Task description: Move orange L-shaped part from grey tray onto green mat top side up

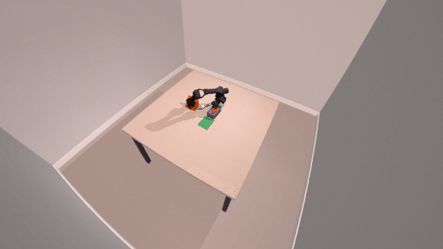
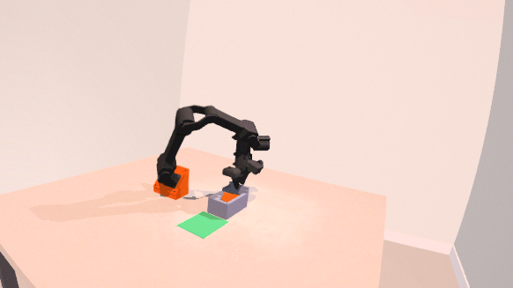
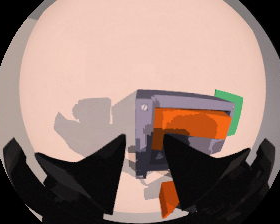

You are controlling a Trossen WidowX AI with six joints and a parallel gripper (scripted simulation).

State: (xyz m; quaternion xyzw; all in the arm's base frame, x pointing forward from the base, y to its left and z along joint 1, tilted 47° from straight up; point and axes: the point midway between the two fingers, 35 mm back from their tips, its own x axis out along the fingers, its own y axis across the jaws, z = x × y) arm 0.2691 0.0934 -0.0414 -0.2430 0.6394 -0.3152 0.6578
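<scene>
The orange L-shaped part lies 1 cm behind my gripper tip, 4 cm to the right of it and 3 cm below it. From my gripper tip the other things lie so: green mat 3 cm behind, 22 cm to the right, 9 cm below.
</scene>
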